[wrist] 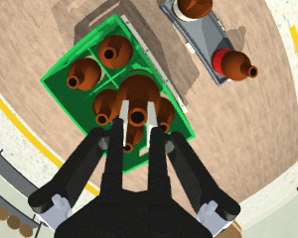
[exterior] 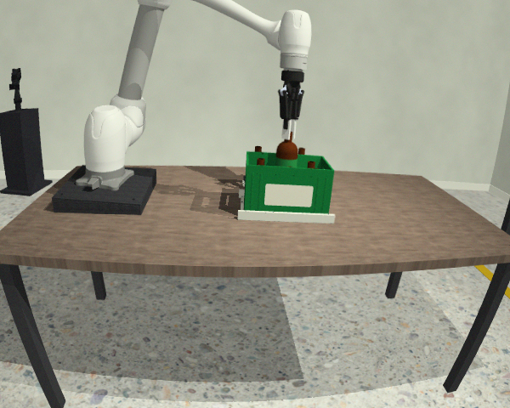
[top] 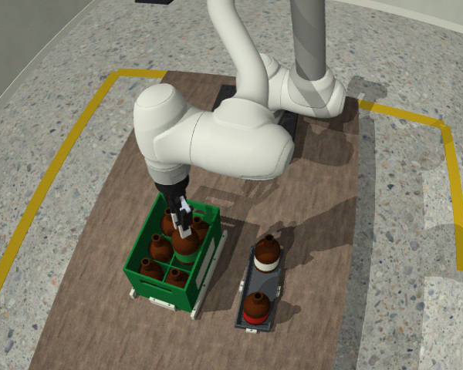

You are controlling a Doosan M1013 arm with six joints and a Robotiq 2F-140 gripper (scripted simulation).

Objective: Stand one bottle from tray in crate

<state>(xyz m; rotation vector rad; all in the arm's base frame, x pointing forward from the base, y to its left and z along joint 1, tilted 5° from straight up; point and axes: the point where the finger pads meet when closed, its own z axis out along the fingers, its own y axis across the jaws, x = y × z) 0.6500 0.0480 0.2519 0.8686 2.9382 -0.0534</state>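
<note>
My gripper is now 19 cm above the green crate and 4 cm to the left of it. Also, from my hand: grey tray: 26 cm below, 21 cm to the left, 2 cm behind.
</note>
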